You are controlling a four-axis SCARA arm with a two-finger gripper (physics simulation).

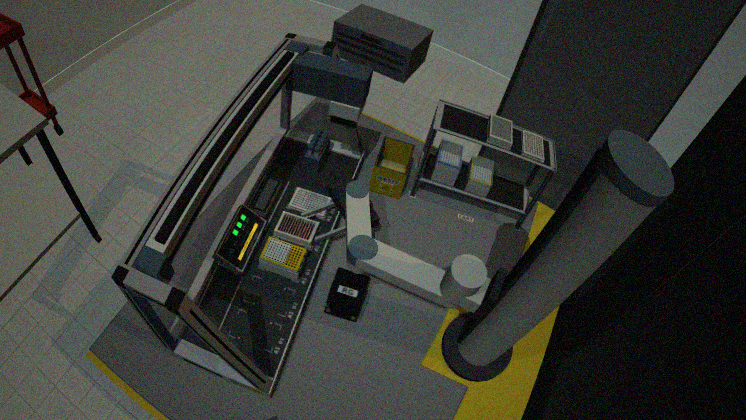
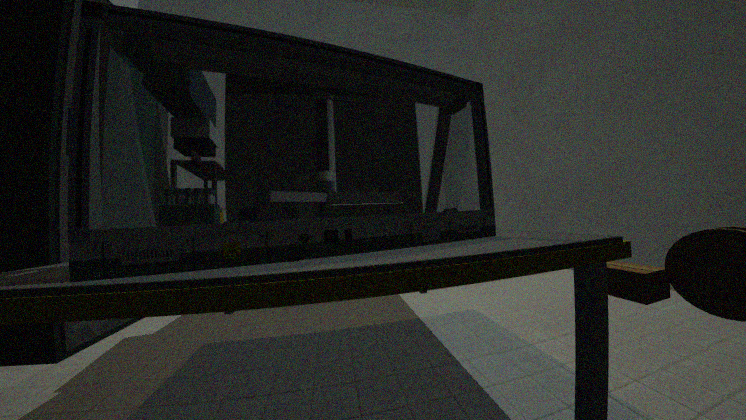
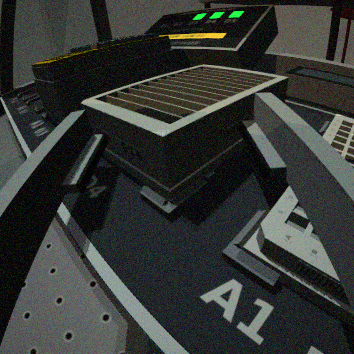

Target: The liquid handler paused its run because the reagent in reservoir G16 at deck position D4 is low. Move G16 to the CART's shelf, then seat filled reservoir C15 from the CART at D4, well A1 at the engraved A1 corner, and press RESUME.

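Frame: origin at the arm's base, x ahead, y left, z up, level; metres.
Seen in the pictures: gripper, fingertip midpoint: (image 1: 307,228) (image 3: 169,115); arm's base, origin of the base link: (image 1: 477,347).
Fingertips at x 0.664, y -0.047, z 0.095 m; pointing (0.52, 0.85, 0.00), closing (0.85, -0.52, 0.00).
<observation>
Offsets run from my fingertips to a thing's top centre. "*": to the spot under its first point.
A reservoir @[dx +0.030, dy +0.020, dz +0.010 m] (image 1: 296,228) (image 3: 170,107) with a pale rim and brownish troughs stands at D4; its label is too dark to read. My gripper (image 1: 310,226) (image 3: 169,115) has its fingers on either side of the reservoir's near end, with nothing clamped; the fingers stand apart. The corner bracket @[* dx -0.028, dy -0.035, dz -0.019 m] (image 3: 160,199) shows under the reservoir's near corner. On the CART, the shelf unit's top board @[* dx -0.274, dy -0.452, dz +0.267 m] (image 1: 459,125) carries a pale-topped box @[dx -0.406, dy -0.508, dz +0.299 m] (image 1: 500,130), which looks like a reservoir. The status panel @[* dx +0.145, dy +0.168, dz +0.047 m] (image 1: 240,234) (image 3: 252,30) shows green marks and a yellow line; RESUME cannot be made out.
A white well plate @[dx +0.055, dy -0.101, dz -0.010 m] (image 1: 310,200) (image 3: 280,225) and a yellow tip rack @[dx +0.002, dy +0.141, dz +0.040 m] (image 1: 281,254) flank the reservoir. A gridded plate @[dx -0.532, dy -0.538, dz +0.282 m] (image 1: 533,144) shares the CART's top; tip boxes stand below. A yellow waste bin @[dx -0.104, dy -0.404, dz +0.053 m] (image 1: 387,180) and a black RG block @[dx -0.211, dy +0.110, dz -0.027 m] (image 1: 345,294) stand by the deck.
</observation>
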